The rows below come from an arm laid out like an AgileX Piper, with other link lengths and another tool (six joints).
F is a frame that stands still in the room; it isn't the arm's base.
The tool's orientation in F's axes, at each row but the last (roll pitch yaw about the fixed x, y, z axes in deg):
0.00 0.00 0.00
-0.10 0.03 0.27
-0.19 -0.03 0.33
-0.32 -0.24 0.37
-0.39 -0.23 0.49
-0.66 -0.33 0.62
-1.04 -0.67 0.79
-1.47 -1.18 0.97
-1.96 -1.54 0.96
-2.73 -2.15 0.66
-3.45 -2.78 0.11
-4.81 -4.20 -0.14
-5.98 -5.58 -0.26
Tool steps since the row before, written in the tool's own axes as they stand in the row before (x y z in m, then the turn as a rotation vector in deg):
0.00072 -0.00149 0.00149 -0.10 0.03 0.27
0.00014 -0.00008 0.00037 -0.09 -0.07 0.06
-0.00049 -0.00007 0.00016 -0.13 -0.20 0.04
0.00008 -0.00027 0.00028 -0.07 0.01 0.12
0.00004 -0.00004 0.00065 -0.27 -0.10 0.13
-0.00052 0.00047 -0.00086 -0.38 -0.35 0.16
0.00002 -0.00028 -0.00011 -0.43 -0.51 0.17
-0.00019 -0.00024 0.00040 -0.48 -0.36 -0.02
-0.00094 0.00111 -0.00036 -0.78 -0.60 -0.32
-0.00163 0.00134 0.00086 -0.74 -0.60 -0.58
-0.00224 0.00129 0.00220 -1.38 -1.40 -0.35
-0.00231 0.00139 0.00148 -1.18 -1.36 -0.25
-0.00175 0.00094 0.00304 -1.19 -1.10 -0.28
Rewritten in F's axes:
0.00072 -0.00149 0.00149 -0.10 0.03 0.27
0.00014 -0.00008 0.00037 -0.09 -0.07 0.06
-0.00049 -0.00007 0.00016 -0.13 -0.20 0.04
0.00008 -0.00027 0.00028 -0.07 0.01 0.12
0.00004 -0.00004 0.00065 -0.27 -0.10 0.13
-0.00052 0.00045 -0.00087 -0.38 -0.35 0.16
0.00003 -0.00028 -0.00010 -0.43 -0.51 0.17
-0.00019 -0.00023 0.00040 -0.47 -0.37 -0.02
-0.00095 0.00108 -0.00042 -0.76 -0.62 -0.32
-0.00167 0.00136 0.00073 -0.71 -0.64 -0.58
-0.00234 0.00142 0.00201 -1.36 -1.42 -0.33
-0.00240 0.00152 0.00119 -1.17 -1.37 -0.22
-0.00202 0.00126 0.00274 -1.17 -1.12 -0.28

